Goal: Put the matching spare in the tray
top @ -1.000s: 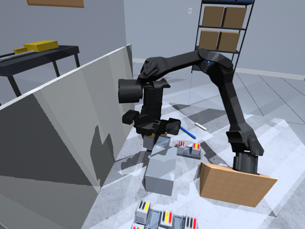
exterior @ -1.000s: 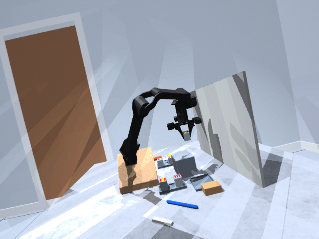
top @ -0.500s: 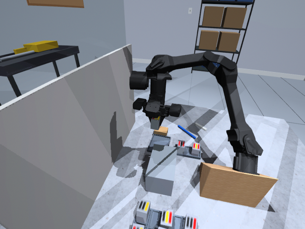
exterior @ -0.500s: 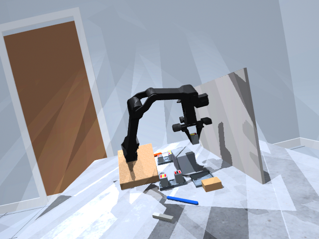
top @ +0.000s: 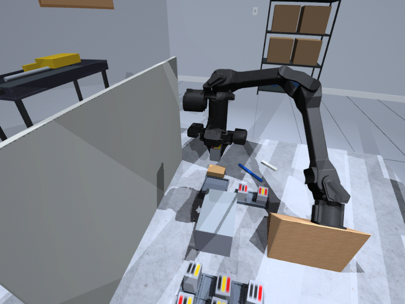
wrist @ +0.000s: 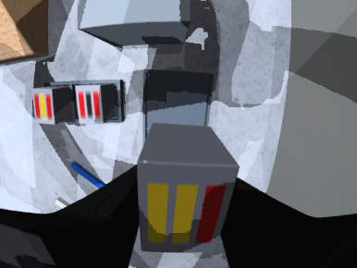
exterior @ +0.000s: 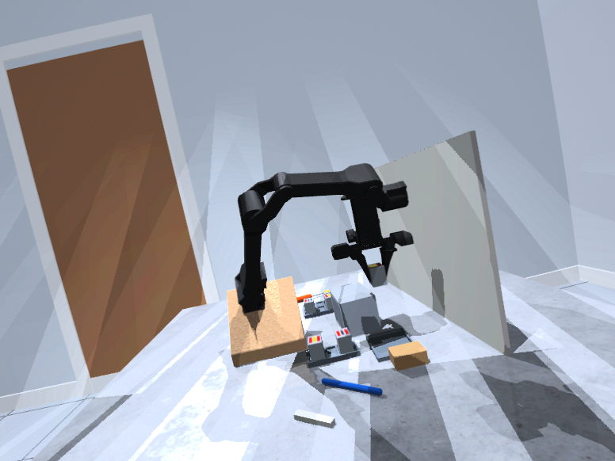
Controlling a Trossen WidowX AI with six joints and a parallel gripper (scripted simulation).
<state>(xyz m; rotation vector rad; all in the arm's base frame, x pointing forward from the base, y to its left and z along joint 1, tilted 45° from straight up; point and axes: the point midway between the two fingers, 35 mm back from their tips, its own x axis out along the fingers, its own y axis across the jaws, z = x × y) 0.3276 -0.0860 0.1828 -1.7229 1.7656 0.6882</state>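
My gripper tip is now 160 mm above the dark tray. Round my gripper tip: brown box (10 mm ahead, 90 mm to the right, 150 mm below); grey mounted unit (40 mm behind, 190 mm to the left, 120 mm below); blue pen (130 mm behind, 140 mm to the right, 160 mm below).
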